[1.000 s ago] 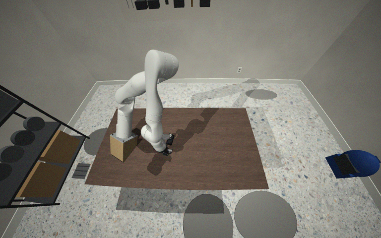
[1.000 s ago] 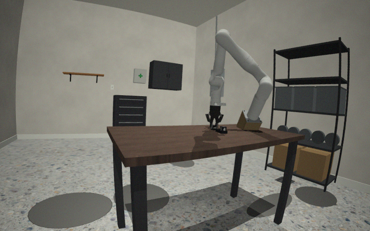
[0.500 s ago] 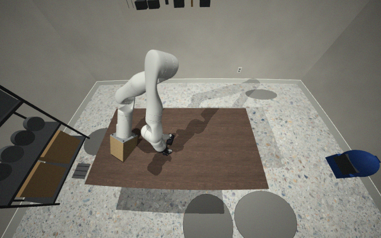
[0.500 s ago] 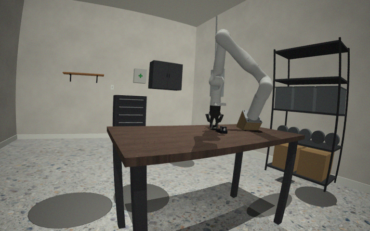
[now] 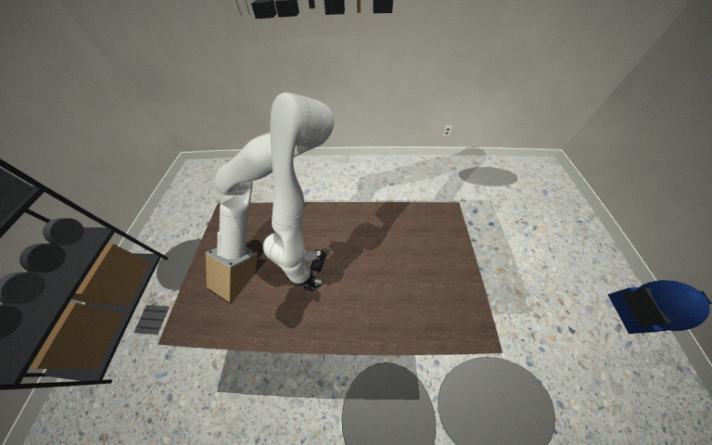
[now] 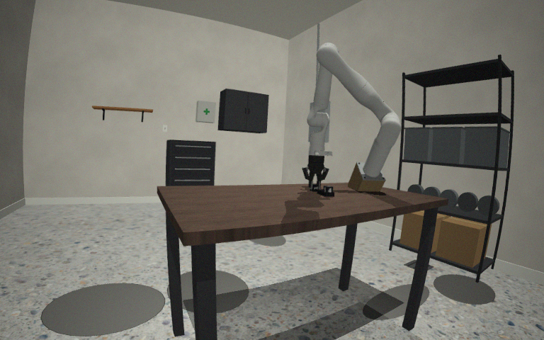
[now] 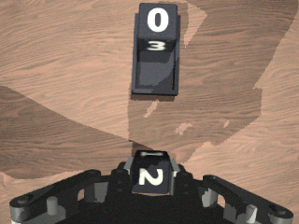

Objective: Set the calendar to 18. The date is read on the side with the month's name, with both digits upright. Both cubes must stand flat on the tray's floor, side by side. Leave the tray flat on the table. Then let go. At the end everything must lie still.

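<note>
Now: hand 110 mm to the right of the black calendar tray, 30 mm short of it and 20 mm above it.
</note>
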